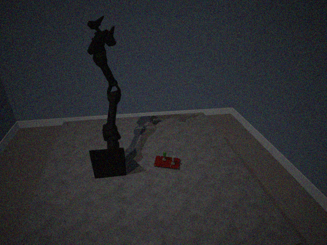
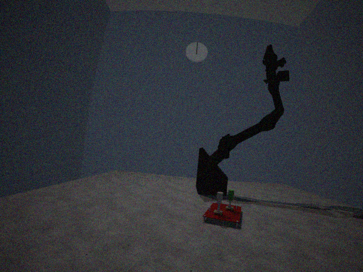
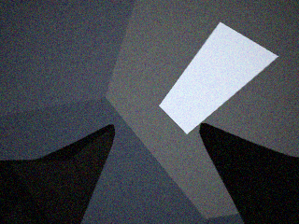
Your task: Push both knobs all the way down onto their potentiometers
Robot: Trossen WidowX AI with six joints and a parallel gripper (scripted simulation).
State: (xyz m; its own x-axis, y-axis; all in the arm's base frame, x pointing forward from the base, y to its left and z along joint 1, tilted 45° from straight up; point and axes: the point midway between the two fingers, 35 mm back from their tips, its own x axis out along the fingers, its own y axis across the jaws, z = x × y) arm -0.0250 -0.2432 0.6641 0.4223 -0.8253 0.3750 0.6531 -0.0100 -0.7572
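The green knob lies 27 cm ahead of my gripper tip, 29 cm to the right of it and 76 cm below it. Round my gripper tip: grey knob: 31 cm ahead, 34 cm to the right, 76 cm below.
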